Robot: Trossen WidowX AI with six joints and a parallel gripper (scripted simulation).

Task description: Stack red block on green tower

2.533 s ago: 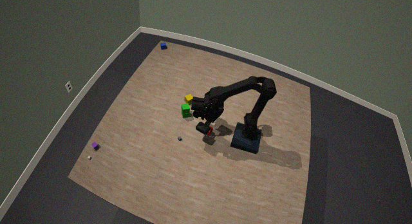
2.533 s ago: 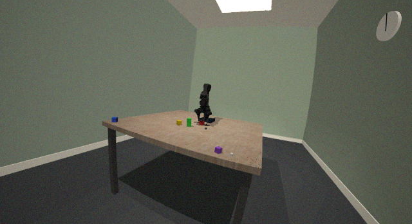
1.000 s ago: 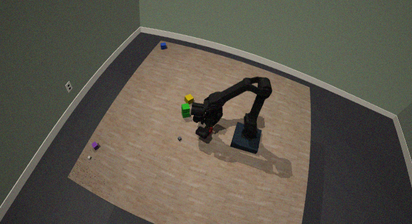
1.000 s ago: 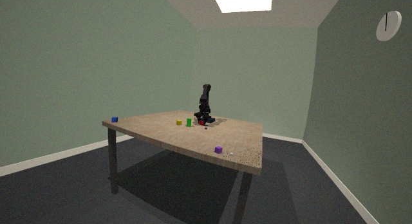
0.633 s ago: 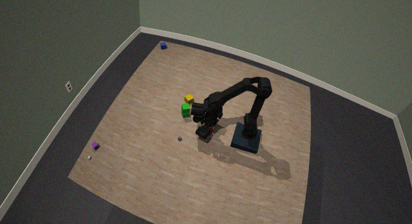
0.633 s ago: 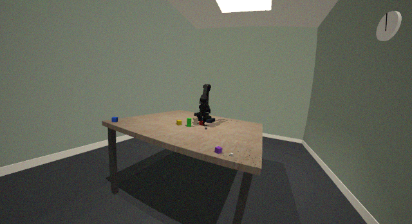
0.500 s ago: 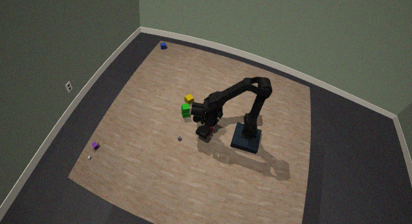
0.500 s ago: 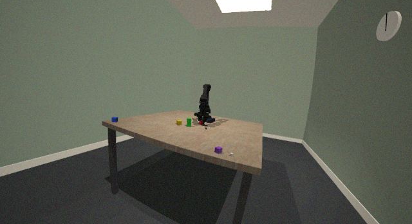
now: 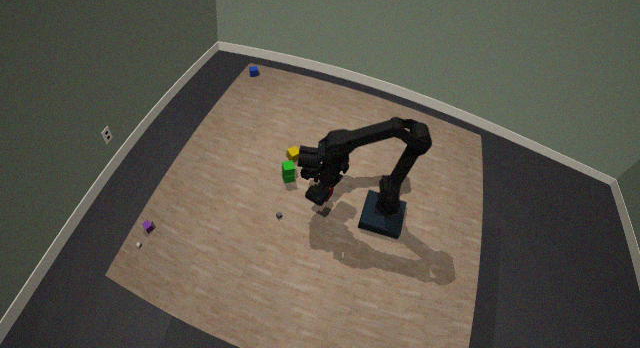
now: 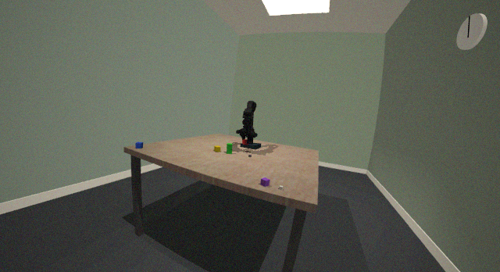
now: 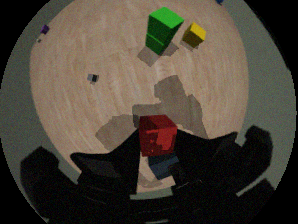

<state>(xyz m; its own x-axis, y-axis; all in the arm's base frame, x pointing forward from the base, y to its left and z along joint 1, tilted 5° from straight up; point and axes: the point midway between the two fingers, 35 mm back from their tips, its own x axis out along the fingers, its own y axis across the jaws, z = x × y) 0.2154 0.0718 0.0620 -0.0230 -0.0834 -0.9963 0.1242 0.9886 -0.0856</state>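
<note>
Right now the yellow block is 19 cm ahead of my gripper tip, 15 cm to the right of it and 5 cm below it. The rest, counted from my gripper tip: tiny grey cube: 12 cm to the left, 12 cm ahead, 6 cm below; then purple block: 52 cm ahead, 42 cm to the left, 6 cm below; then red block: 1 cm above.
</note>
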